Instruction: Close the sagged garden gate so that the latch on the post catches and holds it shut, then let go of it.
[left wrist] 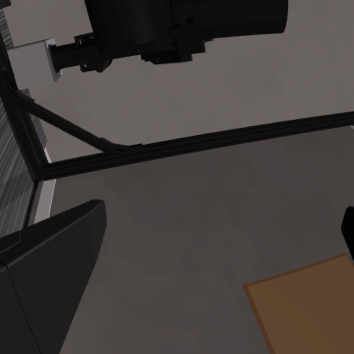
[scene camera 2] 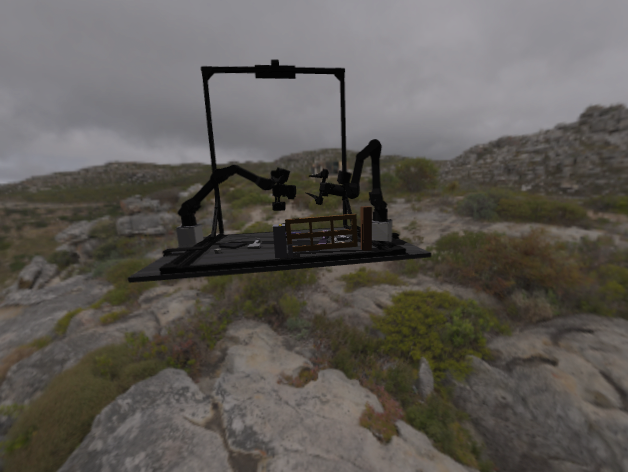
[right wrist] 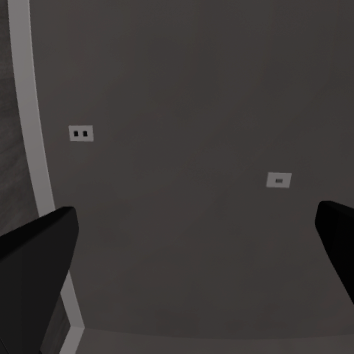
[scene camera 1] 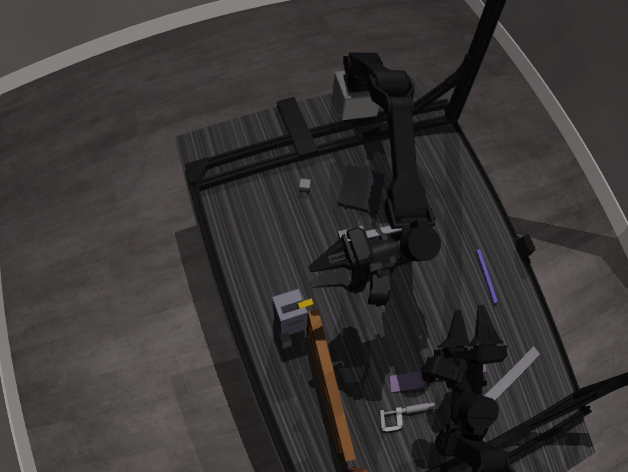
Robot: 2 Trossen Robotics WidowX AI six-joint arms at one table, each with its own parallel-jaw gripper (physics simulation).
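Places are measured from the left arm's base along level axes (x right, y up, z back), in metres.
Pixels of known places: left gripper, between the fingertips: (left wrist: pixel 228 215) (scene camera 2: pixel 306 184) (scene camera 1: pixel 469 307); right gripper, between the fingertips: (scene camera 2: pixel 277 192) (right wrist: pixel 200 216) (scene camera 1: pixel 310 277); left arm's base, origin of its link: (scene camera 2: pixel 380 220); right arm's base, origin of its link: (left wrist: pixel 54 58) (scene camera 2: pixel 189 225) (scene camera 1: pixel 358 82).
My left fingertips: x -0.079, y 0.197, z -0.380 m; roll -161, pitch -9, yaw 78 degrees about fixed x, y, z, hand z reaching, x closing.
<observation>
Ahead of a thing's pixels: the offset from my left fingertips to its top centre. "*": to the spot under its first point.
The brown gate @[dy -0.142, dx -0.230, dz +0.164 m] (scene camera 1: pixel 332 390) (scene camera 2: pixel 308 219) stands upright, its free end close beside the grey latch post @[* dy -0.171, dx -0.322, dz +0.019 m] (scene camera 1: pixel 288 298) (scene camera 2: pixel 280 241). The yellow latch piece @[* dy -0.175, dx -0.288, dz +0.018 m] (scene camera 1: pixel 305 303) reaches from the post's top towards that end; whether it has caught cannot be told. The brown hinge post @[* dy -0.207, dx -0.104, dz +0.359 m] (scene camera 2: pixel 366 228) stands at the gate's other end. A flat brown top (left wrist: pixel 305 305) shows in the left wrist view. My right gripper (scene camera 1: pixel 311 276) (right wrist: pixel 200 216) is open and empty, near the latch in scene camera 1 and above the gate's height. My left gripper (scene camera 1: pixel 469 309) (scene camera 2: pixel 308 184) (left wrist: pixel 228 215) is open and empty, apart from the gate.
A purple block (scene camera 1: pixel 408 381) and a white clamp @[dy -0.293, dx +0.002, dz +0.177 m] (scene camera 1: pixel 398 426) lie to the right of the gate in scene camera 1. A purple rod @[dy -0.301, dx +0.114, dz -0.210 m] (scene camera 1: pixel 487 276) and a grey bar @[dy -0.309, dx +0.212, dz +0.066 m] (scene camera 1: pixel 512 373) lie farther right. A dark block @[dy -0.300, dx -0.249, dz -0.342 m] (scene camera 1: pixel 354 187) and small grey cube @[dy -0.293, dx -0.383, dz -0.304 m] (scene camera 1: pixel 304 184) lie farther up.
</observation>
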